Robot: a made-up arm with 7 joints. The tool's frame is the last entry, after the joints. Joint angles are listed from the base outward. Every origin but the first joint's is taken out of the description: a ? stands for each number. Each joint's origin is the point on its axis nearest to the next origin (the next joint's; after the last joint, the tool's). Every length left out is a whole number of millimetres.
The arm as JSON. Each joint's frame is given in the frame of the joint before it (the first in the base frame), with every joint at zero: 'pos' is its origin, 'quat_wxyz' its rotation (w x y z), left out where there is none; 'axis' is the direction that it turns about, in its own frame. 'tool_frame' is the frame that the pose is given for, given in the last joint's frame.
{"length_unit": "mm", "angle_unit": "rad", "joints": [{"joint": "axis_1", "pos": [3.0, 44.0, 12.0], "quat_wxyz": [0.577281, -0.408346, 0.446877, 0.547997], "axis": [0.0, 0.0, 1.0]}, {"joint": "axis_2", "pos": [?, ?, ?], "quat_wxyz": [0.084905, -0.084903, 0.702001, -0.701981], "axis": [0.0, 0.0, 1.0]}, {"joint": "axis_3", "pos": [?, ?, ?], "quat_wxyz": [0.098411, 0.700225, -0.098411, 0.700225], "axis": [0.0, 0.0, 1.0]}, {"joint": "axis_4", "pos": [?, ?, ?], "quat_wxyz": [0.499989, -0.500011, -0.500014, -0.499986], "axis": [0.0, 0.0, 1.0]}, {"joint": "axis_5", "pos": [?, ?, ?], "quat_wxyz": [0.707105, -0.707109, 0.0, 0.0], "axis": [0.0, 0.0, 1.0]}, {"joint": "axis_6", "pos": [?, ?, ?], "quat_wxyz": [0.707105, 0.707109, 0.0, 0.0], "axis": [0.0, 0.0, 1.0]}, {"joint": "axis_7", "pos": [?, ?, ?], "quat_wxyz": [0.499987, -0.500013, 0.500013, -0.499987], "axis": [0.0, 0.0, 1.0]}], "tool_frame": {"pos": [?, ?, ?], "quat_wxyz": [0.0, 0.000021, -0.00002, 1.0]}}
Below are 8 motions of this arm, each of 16 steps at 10 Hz.
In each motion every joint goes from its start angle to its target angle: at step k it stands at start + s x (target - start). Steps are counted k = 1, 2, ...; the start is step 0. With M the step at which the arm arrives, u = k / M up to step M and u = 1 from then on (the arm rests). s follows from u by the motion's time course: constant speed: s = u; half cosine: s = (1 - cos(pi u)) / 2; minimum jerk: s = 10 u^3 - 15 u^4 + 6 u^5.
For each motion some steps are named. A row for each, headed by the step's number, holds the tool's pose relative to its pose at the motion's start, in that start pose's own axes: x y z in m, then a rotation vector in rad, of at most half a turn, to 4 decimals.
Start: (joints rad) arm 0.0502 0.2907 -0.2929 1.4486 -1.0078 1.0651 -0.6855
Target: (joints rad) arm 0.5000 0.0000 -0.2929 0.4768 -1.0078 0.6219 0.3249
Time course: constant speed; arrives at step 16
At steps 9, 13, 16:
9: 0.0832 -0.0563 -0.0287 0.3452 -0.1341 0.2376
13: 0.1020 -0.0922 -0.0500 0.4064 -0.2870 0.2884
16: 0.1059 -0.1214 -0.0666 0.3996 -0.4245 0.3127

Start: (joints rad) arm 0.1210 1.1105 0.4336 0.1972 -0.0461 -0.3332 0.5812
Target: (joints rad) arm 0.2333 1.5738 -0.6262 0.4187 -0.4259 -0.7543 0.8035
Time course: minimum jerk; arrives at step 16
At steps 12, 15, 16:
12: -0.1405 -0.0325 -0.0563 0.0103 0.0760 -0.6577
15: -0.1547 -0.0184 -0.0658 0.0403 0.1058 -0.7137
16: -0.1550 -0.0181 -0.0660 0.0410 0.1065 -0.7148

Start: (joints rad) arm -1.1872 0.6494 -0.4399 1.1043 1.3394 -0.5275 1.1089
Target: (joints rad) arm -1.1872 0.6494 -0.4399 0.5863 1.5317 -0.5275 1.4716
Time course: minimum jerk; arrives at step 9
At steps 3, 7, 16:
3: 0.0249 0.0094 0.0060 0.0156 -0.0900 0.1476
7: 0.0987 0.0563 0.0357 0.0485 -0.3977 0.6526
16: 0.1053 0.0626 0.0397 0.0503 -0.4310 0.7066

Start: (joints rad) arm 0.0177 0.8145 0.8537 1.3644 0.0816 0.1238 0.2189
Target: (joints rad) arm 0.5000 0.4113 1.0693 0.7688 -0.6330 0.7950 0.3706
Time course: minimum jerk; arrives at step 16
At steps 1, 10, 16:
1: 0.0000 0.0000 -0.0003 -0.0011 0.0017 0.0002
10: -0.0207 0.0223 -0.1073 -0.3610 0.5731 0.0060
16: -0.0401 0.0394 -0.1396 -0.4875 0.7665 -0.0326

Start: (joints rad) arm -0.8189 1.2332 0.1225 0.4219 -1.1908 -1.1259 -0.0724
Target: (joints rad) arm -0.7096 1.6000 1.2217 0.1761 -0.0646 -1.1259 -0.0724
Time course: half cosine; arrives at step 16
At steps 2, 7, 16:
2: 0.0099 0.0009 0.0080 0.0272 -0.0393 -0.0330
7: 0.0880 -0.0013 0.0958 0.3469 -0.4046 -0.3322
16: 0.1453 -0.0362 0.2522 1.0785 -0.9314 -0.6520

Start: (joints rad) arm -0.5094 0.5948 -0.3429 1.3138 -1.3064 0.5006 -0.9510
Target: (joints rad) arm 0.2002 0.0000 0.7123 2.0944 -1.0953 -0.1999 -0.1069
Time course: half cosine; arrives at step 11
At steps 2, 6, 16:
2: -0.0135 0.0217 -0.0277 -0.0683 -0.0662 0.1130
6: -0.1195 0.0753 -0.2697 -0.6171 -0.2476 0.9642
16: -0.1842 -0.0491 -0.4878 -1.1952 -0.0082 1.7577

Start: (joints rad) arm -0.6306 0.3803 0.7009 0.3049 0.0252 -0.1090 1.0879
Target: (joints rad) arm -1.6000 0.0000 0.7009 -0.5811 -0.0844 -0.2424 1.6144
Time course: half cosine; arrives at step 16
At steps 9, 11, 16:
9: -0.0429 -0.0097 0.2529 -1.0534 0.3021 0.3390
11: -0.0447 0.0318 0.3097 -1.3503 0.4680 0.4431
16: -0.0430 0.0984 0.3536 -1.6950 0.7228 0.5592

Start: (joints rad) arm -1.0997 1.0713 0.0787 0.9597 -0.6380 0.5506 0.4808
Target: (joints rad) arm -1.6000 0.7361 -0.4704 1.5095 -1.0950 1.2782 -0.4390
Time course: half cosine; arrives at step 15
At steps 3, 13, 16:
3: -0.0018 -0.0163 -0.0123 0.0201 0.1110 -0.1286
13: -0.0782 -0.1209 -0.0649 -0.0471 1.0296 -1.1346
16: -0.0833 -0.1235 -0.0645 -0.0638 1.0709 -1.1735

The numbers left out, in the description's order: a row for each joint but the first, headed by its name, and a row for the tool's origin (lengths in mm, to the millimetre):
axis_2: 16.0 4.0 0.0
axis_3: -177.0 44.0 0.0
axis_4: 13.0 3.0 0.0
axis_5: -15.0 204.0 0.0
axis_6: 0.0 0.0 0.0
axis_7: 0.0 69.0 0.0
tool: 0.0 0.0 0.0

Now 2 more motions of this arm.
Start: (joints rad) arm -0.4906 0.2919 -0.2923 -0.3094 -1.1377 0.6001 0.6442
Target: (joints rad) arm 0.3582 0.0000 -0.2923 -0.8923 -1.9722 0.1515 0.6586
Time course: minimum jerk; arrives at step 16
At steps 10, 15, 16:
10: -0.0885 0.0142 -0.0283 -1.0177 0.1134 -0.2403
15: -0.1227 0.0302 -0.0264 -1.4067 0.0914 -0.2607
16: -0.1230 0.0304 -0.0263 -1.4098 0.0911 -0.2608

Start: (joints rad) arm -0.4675 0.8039 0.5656 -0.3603 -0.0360 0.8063 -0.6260
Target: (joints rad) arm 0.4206 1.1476 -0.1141 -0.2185 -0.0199 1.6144 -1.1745
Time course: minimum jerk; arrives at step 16
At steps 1, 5, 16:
1: 0.0002 -0.0003 -0.0005 0.0001 0.0041 -0.0027
5: 0.0129 -0.0269 -0.0474 -0.0055 0.3387 -0.2105
16: -0.1354 -0.1079 -0.2562 -0.3041 2.0323 -0.7025

